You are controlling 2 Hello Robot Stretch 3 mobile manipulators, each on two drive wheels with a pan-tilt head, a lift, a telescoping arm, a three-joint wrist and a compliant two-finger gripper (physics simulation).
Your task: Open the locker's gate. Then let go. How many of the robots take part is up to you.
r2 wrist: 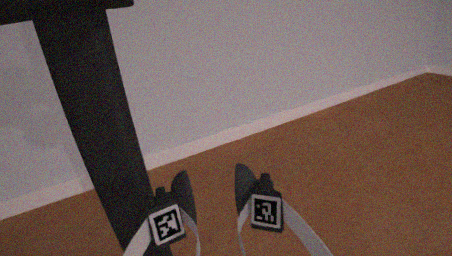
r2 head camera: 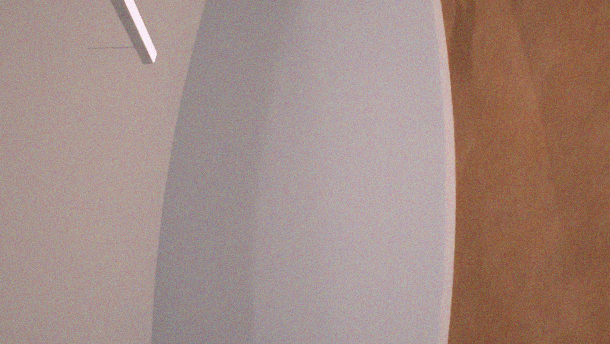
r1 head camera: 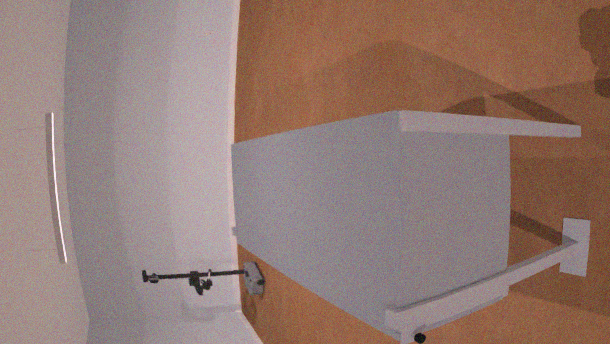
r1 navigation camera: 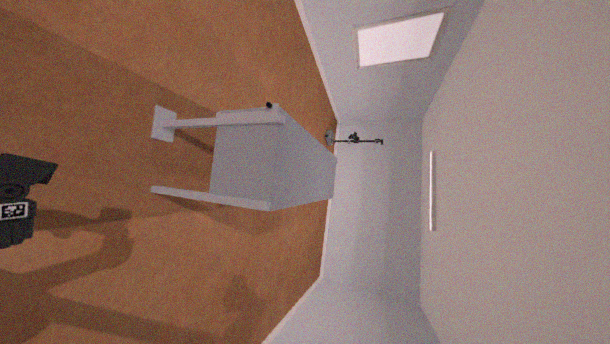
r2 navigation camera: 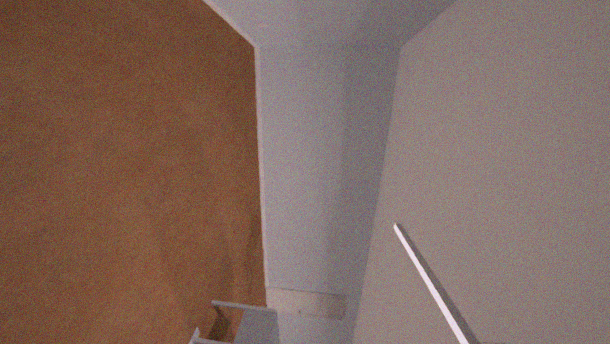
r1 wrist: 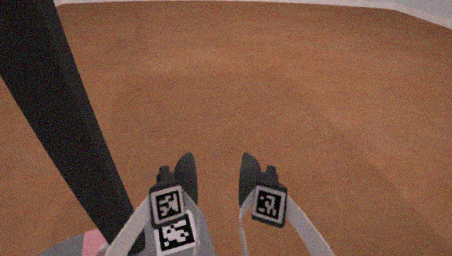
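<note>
The pale grey locker [r1 head camera: 325, 200] [r1 navigation camera: 280, 165] [r2 navigation camera: 257, 327] shows sideways in the head and navigation views. One long bar [r1 head camera: 475, 125] [r1 navigation camera: 215, 197] runs along one side. A second bar [r1 head camera: 545, 257] [r1 navigation camera: 195, 122] ends at a flat foot plate [r1 head camera: 575, 262] [r1 navigation camera: 161, 125]. A small black knob [r1 head camera: 419, 338] [r1 navigation camera: 269, 105] sits by the second bar. I cannot tell which part is the gate or how far it stands open. The r1 gripper [r1 wrist: 217, 172] is open over bare floor, apart from the locker. The r2 gripper [r2 wrist: 212, 185] is open and empty near a wall.
Robot r2 [r1 head camera: 254, 278] [r1 navigation camera: 329, 137] stands beyond the locker near the far wall. A dark column [r1 wrist: 65, 125] rises left of r1's gripper, and another dark column [r2 wrist: 100, 100] left of r2's. A bright window [r1 navigation camera: 400, 40] is in a side wall.
</note>
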